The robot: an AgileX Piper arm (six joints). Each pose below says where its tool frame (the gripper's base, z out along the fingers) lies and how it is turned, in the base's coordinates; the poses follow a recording.
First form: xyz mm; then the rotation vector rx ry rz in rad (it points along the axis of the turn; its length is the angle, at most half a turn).
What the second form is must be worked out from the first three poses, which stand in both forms.
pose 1, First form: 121.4, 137.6, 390.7, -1.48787, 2.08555, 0.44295
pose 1, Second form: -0.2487, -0.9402, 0.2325, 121.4; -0.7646, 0.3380, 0.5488, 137.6; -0.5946, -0.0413, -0.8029, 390.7; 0, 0, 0, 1
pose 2, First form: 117.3, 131.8, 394.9, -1.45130, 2.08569, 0.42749
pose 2, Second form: -0.2594, -0.9298, 0.2610, 117.3; -0.7522, 0.3640, 0.5493, 131.8; -0.6057, -0.0538, -0.7938, 394.9; 0, 0, 0, 1
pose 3, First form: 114.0, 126.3, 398.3, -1.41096, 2.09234, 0.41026
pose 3, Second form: -0.2753, -0.9168, 0.2894, 114.0; -0.7396, 0.3943, 0.5455, 126.3; -0.6142, -0.0639, -0.7866, 398.3; 0, 0, 0, 1
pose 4, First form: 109.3, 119.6, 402.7, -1.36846, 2.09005, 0.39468
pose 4, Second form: -0.2860, -0.9027, 0.3215, 109.3; -0.7233, 0.4234, 0.5455, 119.6; -0.6286, -0.0766, -0.7740, 402.7; 0, 0, 0, 1
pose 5, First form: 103.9, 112.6, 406.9, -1.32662, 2.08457, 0.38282
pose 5, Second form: -0.2943, -0.8884, 0.3524, 103.9; -0.7052, 0.4507, 0.5473, 112.6; -0.6450, -0.0874, -0.7591, 406.9; 0, 0, 0, 1
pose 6, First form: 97.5, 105.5, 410.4, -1.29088, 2.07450, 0.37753
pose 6, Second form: -0.2979, -0.8765, 0.3783, 97.5; -0.6870, 0.4720, 0.5525, 105.5; -0.6628, -0.0953, -0.7427, 410.4; 0, 0, 0, 1
